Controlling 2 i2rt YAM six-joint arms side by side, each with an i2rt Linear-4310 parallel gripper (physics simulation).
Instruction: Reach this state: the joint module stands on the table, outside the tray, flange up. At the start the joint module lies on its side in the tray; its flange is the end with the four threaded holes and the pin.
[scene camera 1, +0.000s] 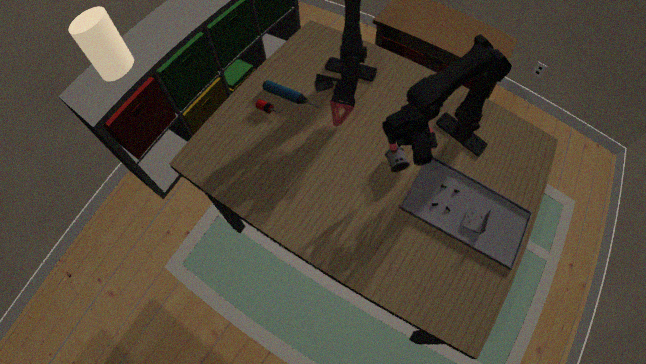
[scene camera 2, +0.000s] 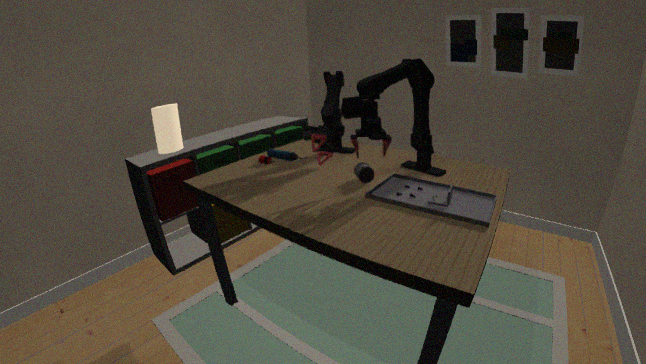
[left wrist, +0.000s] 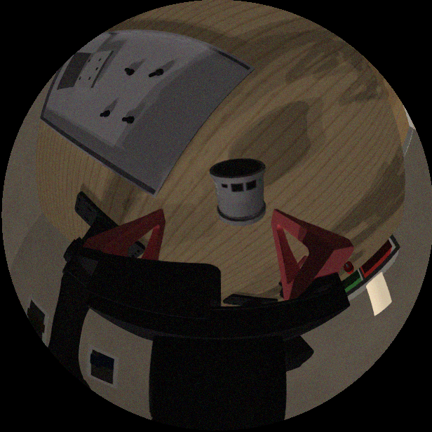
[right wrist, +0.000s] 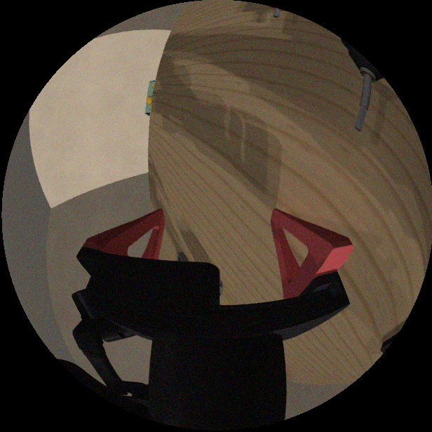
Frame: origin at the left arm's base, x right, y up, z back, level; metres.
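Seen in the pictures: left gripper, fingertip midpoint: (scene camera 1: 408, 150) (scene camera 2: 371, 157); right gripper, fingertip midpoint: (scene camera 1: 337, 125) (scene camera 2: 317, 158); left arm's base at its link origin: (scene camera 1: 461, 134) (scene camera 2: 423, 169); right arm's base at its link origin: (scene camera 2: 335, 150).
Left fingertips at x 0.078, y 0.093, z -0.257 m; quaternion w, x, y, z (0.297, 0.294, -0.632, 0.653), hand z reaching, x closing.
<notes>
Pixels of each thing's middle, then the offset from my left fingertips to it.
- grey joint module at the middle of its body: (scene camera 1: 396, 158) (scene camera 2: 364, 172) dx +0.024, dy -0.062, dz -0.012 m
- tray at the middle of its body: (scene camera 1: 470, 210) (scene camera 2: 434, 196) dx -0.267, dy -0.085, dz +0.027 m
- blue screwdriver at the middle of its body: (scene camera 1: 290, 95) (scene camera 2: 286, 155) dx +0.475, dy -0.073, dz -0.063 m
- small red driver at the middle of its body: (scene camera 1: 268, 108) (scene camera 2: 268, 160) dx +0.490, dy -0.076, dz -0.156 m
- angled bracket at the middle of its body: (scene camera 1: 476, 218) (scene camera 2: 440, 194) dx -0.299, dy -0.061, dz +0.007 m
The grey joint module (scene camera 1: 397, 159) (scene camera 2: 364, 172) (left wrist: 240, 192) lies on its side on the table, outside the tray (scene camera 1: 502, 237) (scene camera 2: 470, 206) (left wrist: 180, 107), near its left corner in the scene views. Its dark end faces the front in scene camera 2; its flange face is hidden there and in the left wrist view. My left gripper (scene camera 1: 414, 146) (scene camera 2: 371, 154) (left wrist: 217, 214) is open and empty, pointing down above and behind the module. My right gripper (scene camera 1: 342, 119) (scene camera 2: 322, 151) (right wrist: 217, 214) is open and empty, well to the left of the module in the scene views.
A blue screwdriver (scene camera 1: 282, 92) (scene camera 2: 282, 155) and a small red driver (scene camera 1: 264, 105) (scene camera 2: 265, 159) lie on the table at the left. In the tray are an angled bracket (scene camera 1: 474, 222) (scene camera 2: 440, 200) and several dark screws. Shelving (scene camera 1: 115, 142) stands beyond the table's left edge.
</notes>
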